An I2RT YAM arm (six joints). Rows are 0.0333 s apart.
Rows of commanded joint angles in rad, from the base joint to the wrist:
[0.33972, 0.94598, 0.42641, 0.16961, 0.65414, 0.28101]
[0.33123, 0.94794, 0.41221, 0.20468, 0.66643, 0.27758]
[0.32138, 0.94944, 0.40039, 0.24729, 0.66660, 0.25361]
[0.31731, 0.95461, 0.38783, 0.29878, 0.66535, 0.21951]
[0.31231, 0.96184, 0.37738, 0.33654, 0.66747, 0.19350]
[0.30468, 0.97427, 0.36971, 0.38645, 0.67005, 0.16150]
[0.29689, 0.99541, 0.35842, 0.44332, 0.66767, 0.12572]
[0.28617, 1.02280, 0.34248, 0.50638, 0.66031, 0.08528]
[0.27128, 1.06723, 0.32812, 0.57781, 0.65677, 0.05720]
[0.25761, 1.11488, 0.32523, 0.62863, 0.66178, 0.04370]
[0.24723, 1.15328, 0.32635, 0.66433, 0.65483, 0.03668]
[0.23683, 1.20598, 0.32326, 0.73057, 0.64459, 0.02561]
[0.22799, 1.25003, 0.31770, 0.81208, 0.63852, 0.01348]
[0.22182, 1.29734, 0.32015, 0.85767, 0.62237, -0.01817]
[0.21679, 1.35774, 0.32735, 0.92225, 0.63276, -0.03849]
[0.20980, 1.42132, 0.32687, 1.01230, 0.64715, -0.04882]
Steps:
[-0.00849, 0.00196, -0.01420, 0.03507, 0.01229, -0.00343]
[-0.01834, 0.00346, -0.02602, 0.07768, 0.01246, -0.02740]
[-0.02241, 0.00863, -0.03858, 0.12917, 0.01121, -0.06150]
[-0.02741, 0.01586, -0.04903, 0.16693, 0.01333, -0.08751]
[-0.03504, 0.02829, -0.05670, 0.21684, 0.01591, -0.11951]
[-0.04283, 0.04943, -0.06799, 0.27371, 0.01353, -0.15529]
[-0.05355, 0.07682, -0.08393, 0.33677, 0.00617, -0.19573]
[-0.06844, 0.12125, -0.09829, 0.40820, 0.00263, -0.22381]
[-0.08211, 0.16890, -0.10118, 0.45902, 0.00764, -0.23731]
[-0.09249, 0.20730, -0.10006, 0.49472, 0.00069, -0.24433]
[-0.10289, 0.26000, -0.10315, 0.56096, -0.00955, -0.25540]
[-0.11173, 0.30405, -0.10871, 0.64247, -0.01562, -0.26753]
[-0.11790, 0.35136, -0.10626, 0.68806, -0.03177, -0.29918]
[-0.12293, 0.41176, -0.09906, 0.75264, -0.02138, -0.31950]
[-0.12992, 0.47534, -0.09954, 0.84269, -0.00699, -0.32983]

